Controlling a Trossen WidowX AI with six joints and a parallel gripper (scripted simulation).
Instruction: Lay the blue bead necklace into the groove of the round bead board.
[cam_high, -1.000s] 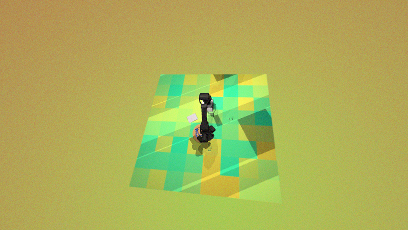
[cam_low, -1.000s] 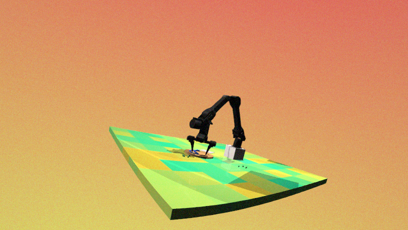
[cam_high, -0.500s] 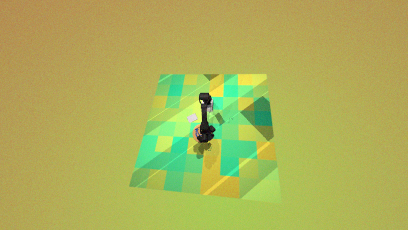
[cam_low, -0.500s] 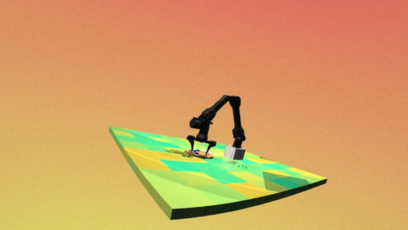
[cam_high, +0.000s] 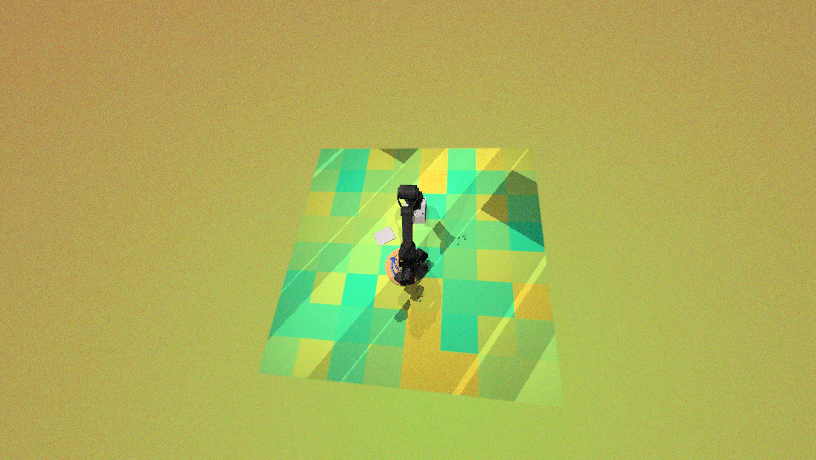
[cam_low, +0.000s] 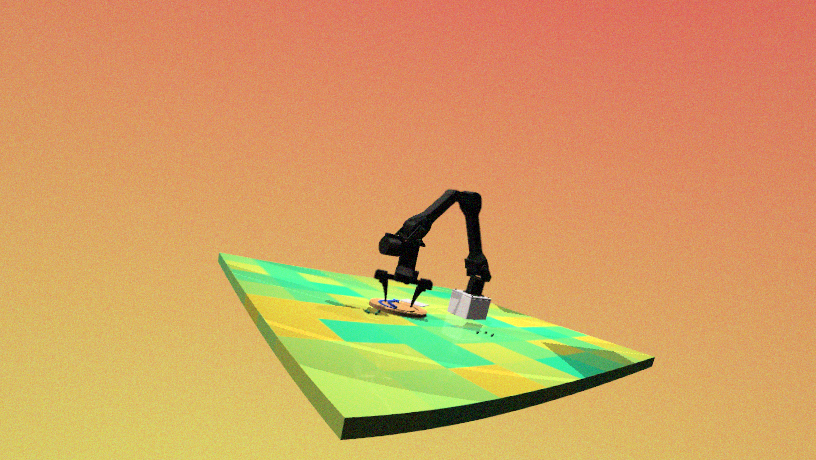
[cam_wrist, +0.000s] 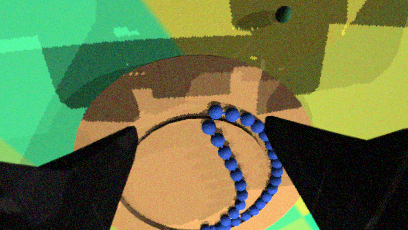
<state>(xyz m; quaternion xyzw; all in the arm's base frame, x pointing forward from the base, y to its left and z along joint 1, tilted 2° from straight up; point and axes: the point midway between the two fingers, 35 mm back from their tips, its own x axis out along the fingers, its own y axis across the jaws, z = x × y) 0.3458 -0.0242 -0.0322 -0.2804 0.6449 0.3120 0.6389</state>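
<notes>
Now: gripper tip 4 cm past the round bead board, 4 cm to the left of it and 2 cm above it. Round my gripper tip: flat grey piece: 22 cm behind, 15 cm to the right, 2 cm below.
</notes>
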